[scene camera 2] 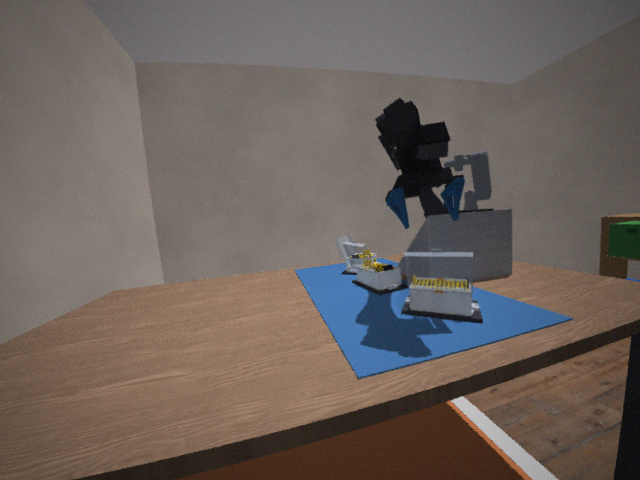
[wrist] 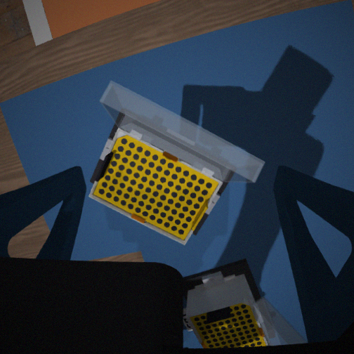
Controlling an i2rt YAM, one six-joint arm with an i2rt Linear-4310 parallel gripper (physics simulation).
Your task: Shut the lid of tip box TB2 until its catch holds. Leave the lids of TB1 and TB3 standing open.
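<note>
Tip box TB2, white with a yellow perforated rack, stands nearest the scene camera. Its clear lid stands open along one long side. My gripper is open and empty, above and apart from TB2; in the wrist view the box lies between its fingers. TB3 stands behind TB2 in the scene view; part of its clear open lid shows at the lower right of the wrist view. TB1 is farthest back, its lid upright. TB2's catch is too small to judge.
The boxes stand on a blue mat on a wooden table. A grey block stands behind the mat by the arm. The arm's shadow falls across the mat. A green box shows at the far right.
</note>
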